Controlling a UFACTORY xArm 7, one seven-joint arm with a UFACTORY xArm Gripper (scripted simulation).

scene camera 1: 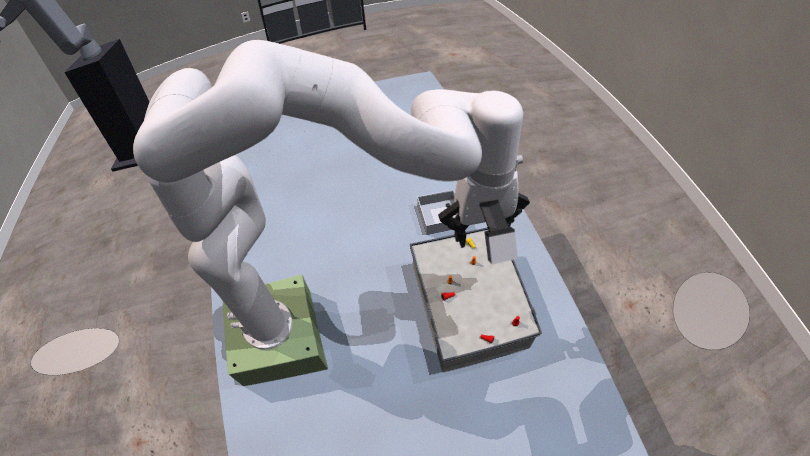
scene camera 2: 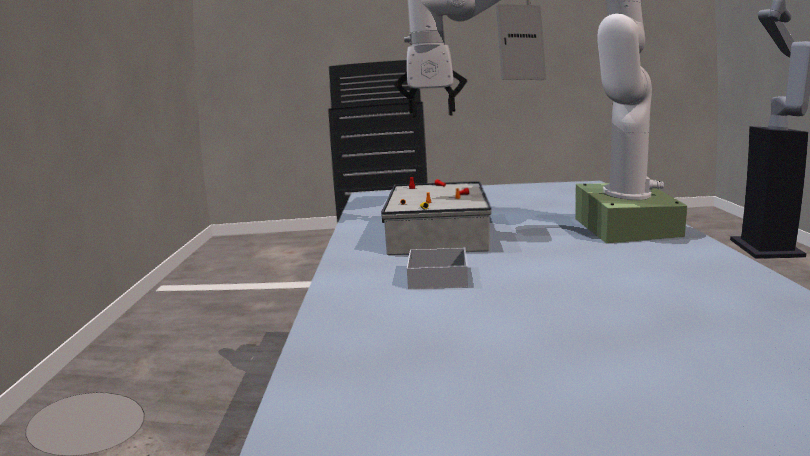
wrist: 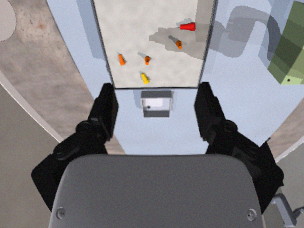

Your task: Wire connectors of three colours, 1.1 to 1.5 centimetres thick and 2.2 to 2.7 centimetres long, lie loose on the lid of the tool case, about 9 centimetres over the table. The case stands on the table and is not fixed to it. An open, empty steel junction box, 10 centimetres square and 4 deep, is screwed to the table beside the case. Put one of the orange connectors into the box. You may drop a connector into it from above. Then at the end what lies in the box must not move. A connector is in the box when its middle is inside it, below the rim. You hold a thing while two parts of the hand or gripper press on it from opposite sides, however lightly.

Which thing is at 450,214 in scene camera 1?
My gripper.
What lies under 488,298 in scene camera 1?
A tool case.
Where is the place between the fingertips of my gripper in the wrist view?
At 156,93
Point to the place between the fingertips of my gripper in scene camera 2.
At 432,116
